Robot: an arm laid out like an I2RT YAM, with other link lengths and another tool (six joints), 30 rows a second.
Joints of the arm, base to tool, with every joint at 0 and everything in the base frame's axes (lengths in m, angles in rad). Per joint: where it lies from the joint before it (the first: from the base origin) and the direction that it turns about. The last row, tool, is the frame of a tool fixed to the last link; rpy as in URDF.
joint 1: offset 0.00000 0.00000 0.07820 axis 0 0 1
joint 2: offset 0.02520 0.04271 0.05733 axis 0 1 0
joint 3: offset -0.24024 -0.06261 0.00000 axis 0 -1 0
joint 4: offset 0.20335 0.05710 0.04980 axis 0 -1 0
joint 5: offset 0.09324 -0.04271 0.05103 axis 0 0 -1
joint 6: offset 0.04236 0.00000 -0.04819 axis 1 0 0
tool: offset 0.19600 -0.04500 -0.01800 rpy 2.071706 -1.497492 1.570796
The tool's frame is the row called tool.
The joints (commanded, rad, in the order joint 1, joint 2, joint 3, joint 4, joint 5, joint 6), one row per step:
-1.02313, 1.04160, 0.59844, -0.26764, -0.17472, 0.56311
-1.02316, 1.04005, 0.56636, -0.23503, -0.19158, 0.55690
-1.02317, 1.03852, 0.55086, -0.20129, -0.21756, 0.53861
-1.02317, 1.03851, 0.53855, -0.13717, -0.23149, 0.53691
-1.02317, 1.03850, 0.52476, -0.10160, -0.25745, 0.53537
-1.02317, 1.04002, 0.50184, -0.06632, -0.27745, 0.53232
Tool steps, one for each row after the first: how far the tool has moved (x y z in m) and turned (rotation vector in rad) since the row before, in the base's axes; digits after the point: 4 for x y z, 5 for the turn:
0.0026, 0.0030, -0.0057, 0.00057, -0.00710, 0.01674
0.0067, -0.0004, 0.0022, -0.01849, -0.01479, 0.03140
0.0086, -0.0078, 0.0102, -0.04078, -0.03338, 0.01200
0.0071, 0.0002, 0.0031, -0.01163, -0.02350, 0.02191
0.0044, 0.0018, -0.0016, -0.00523, -0.01379, 0.01808

